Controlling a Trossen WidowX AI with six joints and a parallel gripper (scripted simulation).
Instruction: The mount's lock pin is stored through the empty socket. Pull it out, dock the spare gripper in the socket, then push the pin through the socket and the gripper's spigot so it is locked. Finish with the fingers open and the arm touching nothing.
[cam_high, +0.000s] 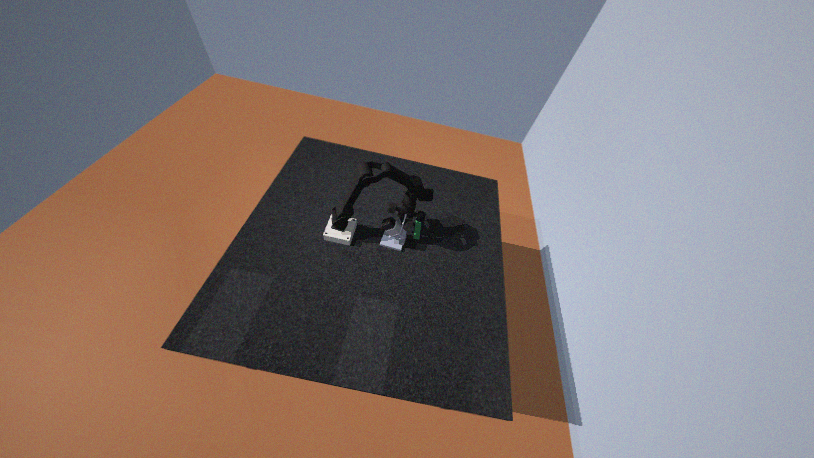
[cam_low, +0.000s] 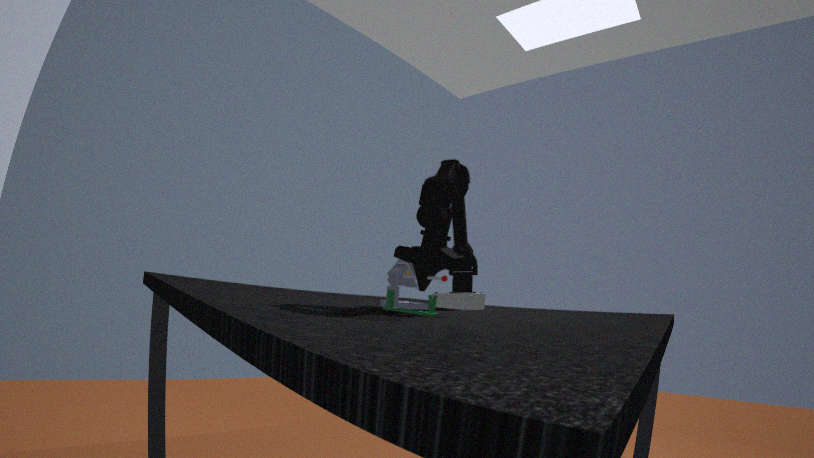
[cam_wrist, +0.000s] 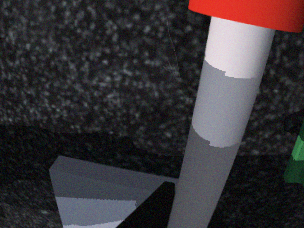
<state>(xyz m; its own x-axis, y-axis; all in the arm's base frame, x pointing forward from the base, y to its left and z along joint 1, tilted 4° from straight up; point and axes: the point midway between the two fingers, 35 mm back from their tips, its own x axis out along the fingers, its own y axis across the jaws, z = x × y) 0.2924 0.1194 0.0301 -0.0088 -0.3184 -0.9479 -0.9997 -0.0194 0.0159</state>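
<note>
Right now my gripper tip is 8 cm to the left of the grey mount. From my gripper tip the other things lie so: spare gripper 3 cm behind, 8 cm to the right, 6 cm above; then green cradle 8 cm ahead, 5 cm to the left, 3 cm below.
</note>
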